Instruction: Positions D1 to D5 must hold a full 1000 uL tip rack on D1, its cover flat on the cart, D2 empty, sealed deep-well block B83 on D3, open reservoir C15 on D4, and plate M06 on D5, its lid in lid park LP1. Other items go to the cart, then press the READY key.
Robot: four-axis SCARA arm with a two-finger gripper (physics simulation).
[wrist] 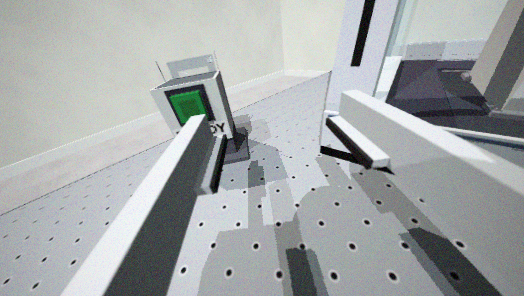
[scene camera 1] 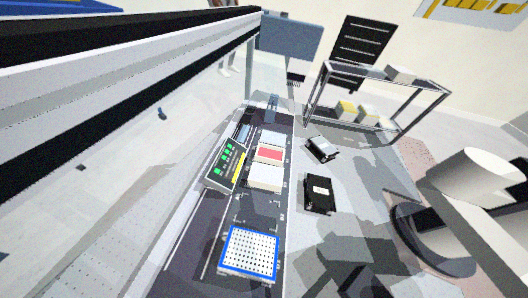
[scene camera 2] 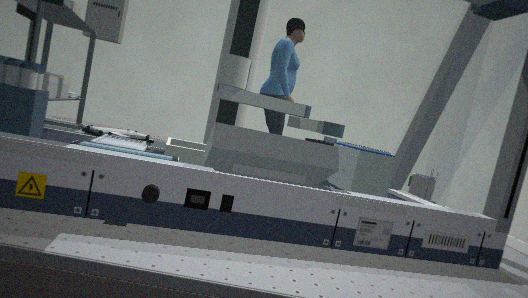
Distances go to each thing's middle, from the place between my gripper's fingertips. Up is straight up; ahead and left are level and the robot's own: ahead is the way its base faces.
Labels:
The READY box (wrist: 177, 103) is 14 cm to the left of my hand and 4 cm below it.

